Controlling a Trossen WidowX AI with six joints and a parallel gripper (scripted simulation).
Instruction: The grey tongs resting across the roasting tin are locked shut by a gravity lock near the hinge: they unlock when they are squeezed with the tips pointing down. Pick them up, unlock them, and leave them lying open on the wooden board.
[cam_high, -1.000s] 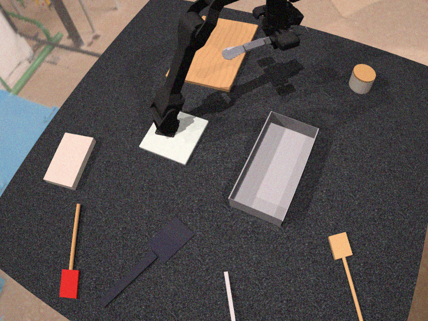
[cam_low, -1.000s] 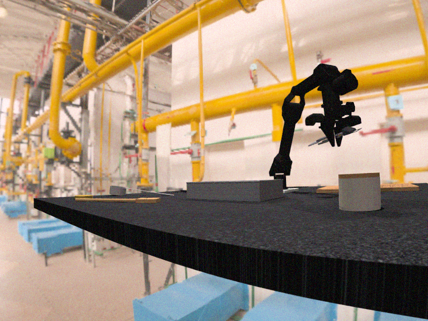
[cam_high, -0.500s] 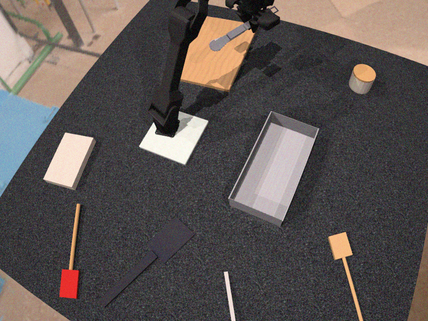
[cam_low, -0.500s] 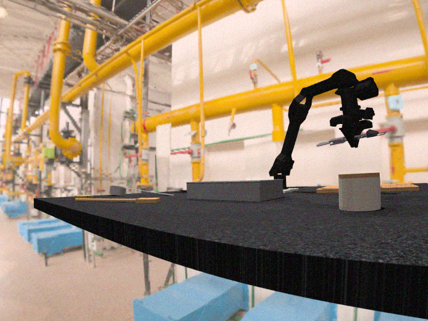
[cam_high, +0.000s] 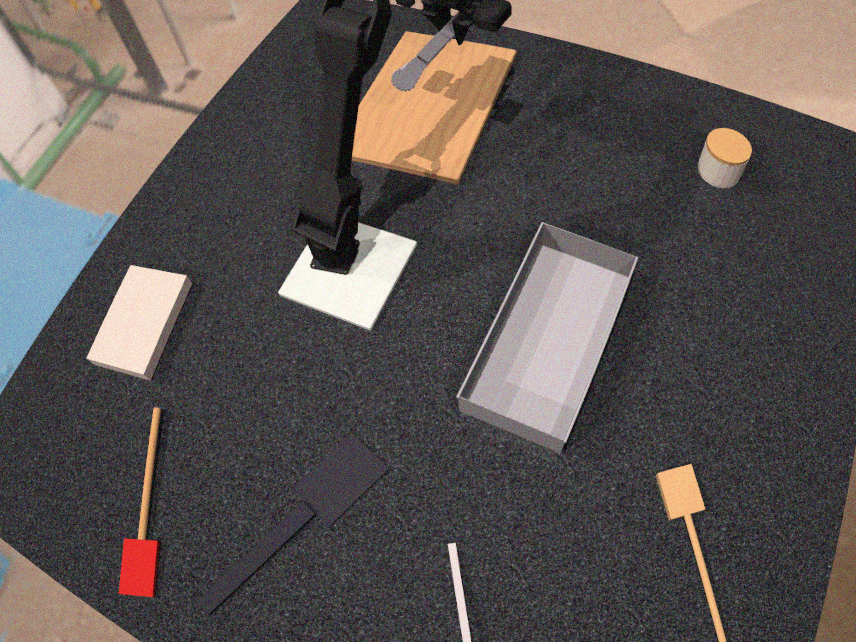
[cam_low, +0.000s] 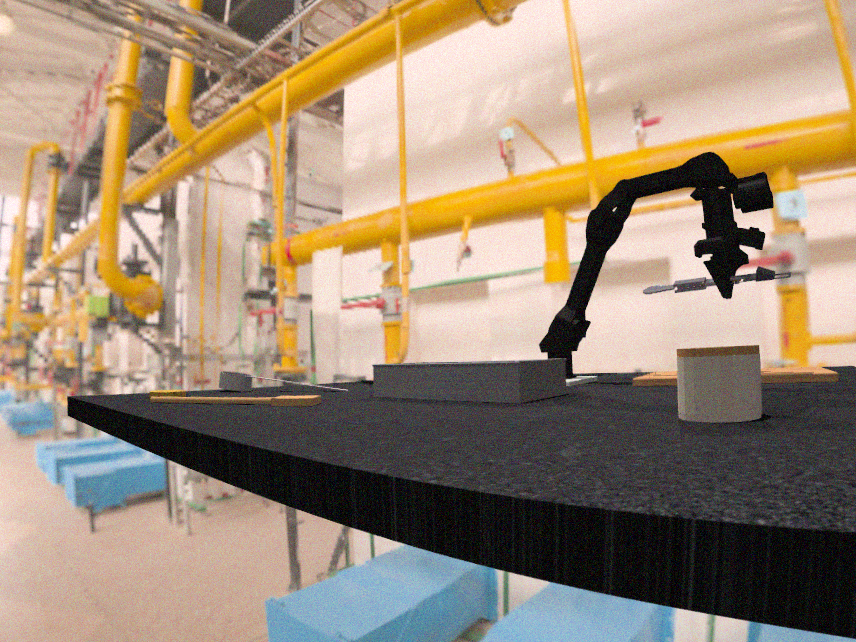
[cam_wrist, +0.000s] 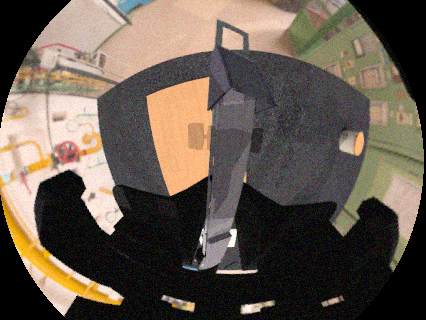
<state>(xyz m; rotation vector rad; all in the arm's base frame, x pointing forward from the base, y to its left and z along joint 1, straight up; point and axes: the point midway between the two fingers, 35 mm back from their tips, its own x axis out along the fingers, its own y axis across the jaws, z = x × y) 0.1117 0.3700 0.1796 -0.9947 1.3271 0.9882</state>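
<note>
Right now the wooden board is 150 mm below my gripper tip and 60 mm behind it. From my gripper tip the other things lie so: lidded jar: 490 mm ahead, 120 mm below, 40 mm to the right; pale block: 560 mm to the right, 400 mm behind, 140 mm below; grey roasting tin: 440 mm to the right, 240 mm ahead, 130 mm below.
</note>
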